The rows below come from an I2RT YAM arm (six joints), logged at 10 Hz.
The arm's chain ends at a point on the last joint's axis. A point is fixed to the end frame.
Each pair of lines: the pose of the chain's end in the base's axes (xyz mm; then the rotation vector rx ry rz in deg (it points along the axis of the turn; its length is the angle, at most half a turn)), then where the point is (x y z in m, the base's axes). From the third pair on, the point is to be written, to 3 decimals.
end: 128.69 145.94 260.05 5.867 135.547 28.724
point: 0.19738 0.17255 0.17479
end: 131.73 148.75 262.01 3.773 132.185 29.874
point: 0.20486 0.17785 0.18138
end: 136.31 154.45 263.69 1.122 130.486 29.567
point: 0.212 0.184 0.185
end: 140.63 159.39 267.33 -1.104 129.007 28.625
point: 0.218 0.189 0.191
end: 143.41 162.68 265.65 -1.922 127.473 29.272
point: 0.222 0.194 0.192
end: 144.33 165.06 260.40 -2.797 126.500 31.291
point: 0.224 0.200 0.188
